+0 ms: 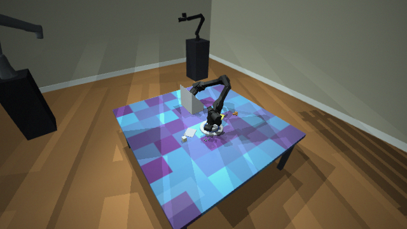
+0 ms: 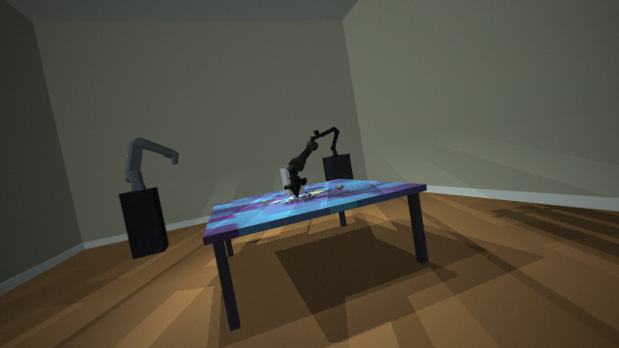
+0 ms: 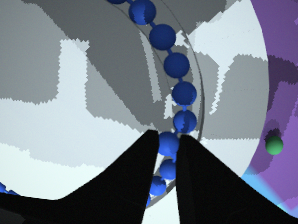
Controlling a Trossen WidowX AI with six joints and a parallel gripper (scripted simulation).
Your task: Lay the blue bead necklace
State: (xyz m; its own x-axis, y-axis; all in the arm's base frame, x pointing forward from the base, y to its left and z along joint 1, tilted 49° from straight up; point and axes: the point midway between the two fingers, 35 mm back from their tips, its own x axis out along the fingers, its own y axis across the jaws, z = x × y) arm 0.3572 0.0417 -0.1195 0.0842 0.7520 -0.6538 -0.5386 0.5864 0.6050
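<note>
My gripper tip is 50 mm to the right of the round white bead board, 30 mm past it and 10 mm above it. Round my gripper tip: cream cube (230 mm to the right, 50 mm behind); then yellow patch (210 mm to the left, 130 mm behind, 20 mm below); then flat grey square (130 mm to the right, 100 mm behind, 20 mm below).
</note>
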